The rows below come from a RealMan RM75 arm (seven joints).
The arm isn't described. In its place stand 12 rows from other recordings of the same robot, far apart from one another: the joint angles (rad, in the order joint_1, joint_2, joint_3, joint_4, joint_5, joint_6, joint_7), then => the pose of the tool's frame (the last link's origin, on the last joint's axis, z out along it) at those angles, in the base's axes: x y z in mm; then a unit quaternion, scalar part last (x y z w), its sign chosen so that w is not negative.
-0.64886 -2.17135 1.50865 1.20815 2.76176 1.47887 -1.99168 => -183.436 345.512 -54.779 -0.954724 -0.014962 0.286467 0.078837
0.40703 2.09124 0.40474 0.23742 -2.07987 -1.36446 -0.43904 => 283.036 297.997 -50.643 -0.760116 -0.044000 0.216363 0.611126
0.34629 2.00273 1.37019 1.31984 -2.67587 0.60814 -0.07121 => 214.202 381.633 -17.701 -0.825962 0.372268 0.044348 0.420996
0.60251 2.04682 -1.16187 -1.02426 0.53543 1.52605 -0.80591 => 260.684 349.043 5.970 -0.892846 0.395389 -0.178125 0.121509
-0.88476 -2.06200 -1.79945 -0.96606 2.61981 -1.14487 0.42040 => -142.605 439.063 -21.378 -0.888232 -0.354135 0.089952 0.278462
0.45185 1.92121 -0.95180 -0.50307 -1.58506 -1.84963 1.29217 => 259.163 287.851 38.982 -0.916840 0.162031 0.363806 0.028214
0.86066 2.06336 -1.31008 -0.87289 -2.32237 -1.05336 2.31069 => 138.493 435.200 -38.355 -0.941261 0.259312 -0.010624 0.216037
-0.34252 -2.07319 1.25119 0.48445 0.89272 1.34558 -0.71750 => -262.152 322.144 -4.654 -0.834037 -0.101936 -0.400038 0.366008
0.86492 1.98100 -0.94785 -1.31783 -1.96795 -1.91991 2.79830 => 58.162 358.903 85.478 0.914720 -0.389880 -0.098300 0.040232
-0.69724 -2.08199 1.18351 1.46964 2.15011 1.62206 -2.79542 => -78.541 358.950 33.526 -0.911886 -0.393950 -0.081528 0.081365
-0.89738 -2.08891 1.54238 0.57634 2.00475 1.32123 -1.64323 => -160.298 342.329 -111.941 0.994619 0.036046 -0.053941 0.080774
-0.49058 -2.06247 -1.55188 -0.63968 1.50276 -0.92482 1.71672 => -245.949 336.766 -94.698 -0.959271 -0.201488 -0.120202 0.157334
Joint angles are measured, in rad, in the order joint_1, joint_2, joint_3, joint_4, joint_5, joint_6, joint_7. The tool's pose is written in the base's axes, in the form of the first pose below.
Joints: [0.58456 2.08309 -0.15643 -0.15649 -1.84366 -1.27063 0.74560]
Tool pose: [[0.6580 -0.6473 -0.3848], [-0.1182 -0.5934 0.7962], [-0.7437 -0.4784 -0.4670]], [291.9 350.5 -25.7]
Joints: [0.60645 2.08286 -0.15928 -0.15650 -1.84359 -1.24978 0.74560]
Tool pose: [[0.6678 -0.6381 -0.3833], [-0.1164 -0.5980 0.7930], [-0.7352 -0.4849 -0.4736]], [286.8 357.7 -26.6]
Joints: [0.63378 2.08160 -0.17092 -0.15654 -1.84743 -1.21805 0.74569]
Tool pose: [[0.6872 -0.6212 -0.3766], [-0.1191 -0.6078 0.7851], [-0.7166 -0.4947 -0.4916]], [280.9 366.3 -28.7]
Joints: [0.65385 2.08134 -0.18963 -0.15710 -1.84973 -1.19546 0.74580]
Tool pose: [[0.7053 -0.6026 -0.3733], [-0.1212 -0.6213 0.7741], [-0.6984 -0.5008 -0.5113]], [275.9 371.9 -31.4]
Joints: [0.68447 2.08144 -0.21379 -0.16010 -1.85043 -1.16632 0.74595]
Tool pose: [[0.7290 -0.5750 -0.3713], [-0.1170 -0.6392 0.7601], [-0.6744 -0.5107 -0.5333]], [267.6 380.6 -34.2]
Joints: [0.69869 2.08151 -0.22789 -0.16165 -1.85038 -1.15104 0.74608]
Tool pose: [[0.7415 -0.5607 -0.3686], [-0.1155 -0.6478 0.7530], [-0.6610 -0.5158 -0.5451]], [263.8 384.6 -35.7]
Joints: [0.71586 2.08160 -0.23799 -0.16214 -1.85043 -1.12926 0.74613]
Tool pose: [[0.7538 -0.5485 -0.3618], [-0.1151 -0.6523 0.7492], [-0.6469 -0.5231 -0.5549]], [259.7 389.7 -37.1]
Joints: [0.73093 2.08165 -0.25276 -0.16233 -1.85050 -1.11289 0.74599]
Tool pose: [[0.7663 -0.5332 -0.3585], [-0.1131 -0.6612 0.7416], [-0.6324 -0.5278 -0.5670]], [255.6 393.6 -39.0]
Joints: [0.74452 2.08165 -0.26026 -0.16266 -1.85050 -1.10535 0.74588]
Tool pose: [[0.7732 -0.5210 -0.3617], [-0.1067 -0.6690 0.7356], [-0.6252 -0.5301 -0.5728]], [251.0 397.1 -39.8]
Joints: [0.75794 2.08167 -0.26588 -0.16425 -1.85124 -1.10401 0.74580]
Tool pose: [[0.7783 -0.5074 -0.3700], [-0.0962 -0.6785 0.7283], [-0.6205 -0.5312 -0.5768]], [245.7 400.3 -40.1]
